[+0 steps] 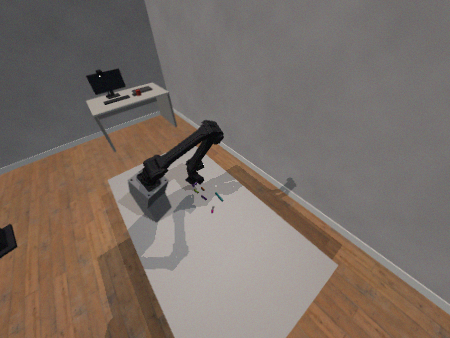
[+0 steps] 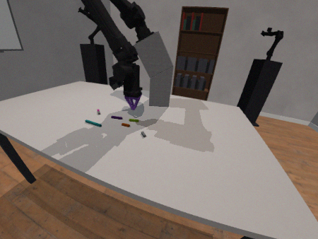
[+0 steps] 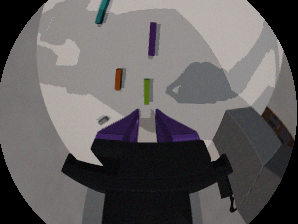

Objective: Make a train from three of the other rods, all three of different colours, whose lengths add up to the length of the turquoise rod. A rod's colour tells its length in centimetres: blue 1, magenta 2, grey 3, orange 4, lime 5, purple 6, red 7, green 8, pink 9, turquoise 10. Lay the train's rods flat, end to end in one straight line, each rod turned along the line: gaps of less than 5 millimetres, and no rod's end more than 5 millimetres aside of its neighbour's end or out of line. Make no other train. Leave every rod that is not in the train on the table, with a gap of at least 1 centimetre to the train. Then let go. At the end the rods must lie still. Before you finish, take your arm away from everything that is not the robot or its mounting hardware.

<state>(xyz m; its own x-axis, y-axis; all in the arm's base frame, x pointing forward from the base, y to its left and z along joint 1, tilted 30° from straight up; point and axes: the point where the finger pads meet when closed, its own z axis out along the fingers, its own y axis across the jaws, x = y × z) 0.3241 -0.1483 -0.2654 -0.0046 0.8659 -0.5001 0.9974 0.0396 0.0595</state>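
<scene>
Now: hand 70 mm above the lime rod. The rest, counted from my hand: purple rod (100 mm to the right, 70 mm below, 10 mm behind); turquoise rod (190 mm to the right, 70 mm below, 70 mm ahead); orange rod (70 mm below, 50 mm ahead, 30 mm to the right).
</scene>
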